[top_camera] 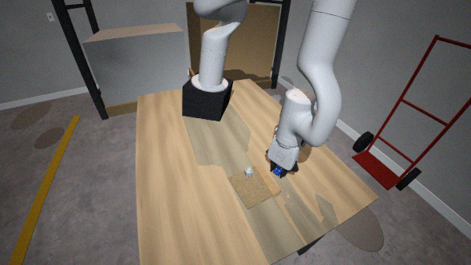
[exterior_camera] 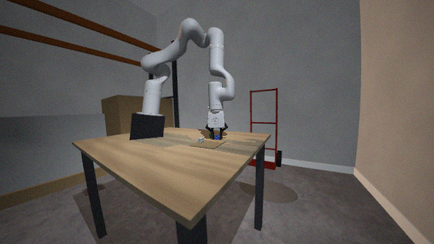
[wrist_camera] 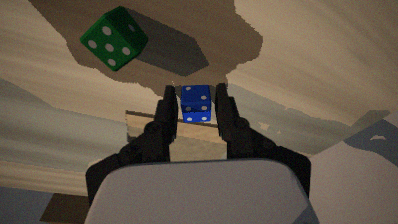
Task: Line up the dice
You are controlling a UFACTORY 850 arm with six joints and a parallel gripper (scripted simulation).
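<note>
My hand is 10 mm above the blue die. The rest, counted from my hand: white die (110 mm to the right, 20 mm behind, 10 mm below); then green die (70 mm behind, 30 mm to the left, 10 mm below); then tan mat (110 mm to the right, 30 mm ahead, 20 mm below).
</note>
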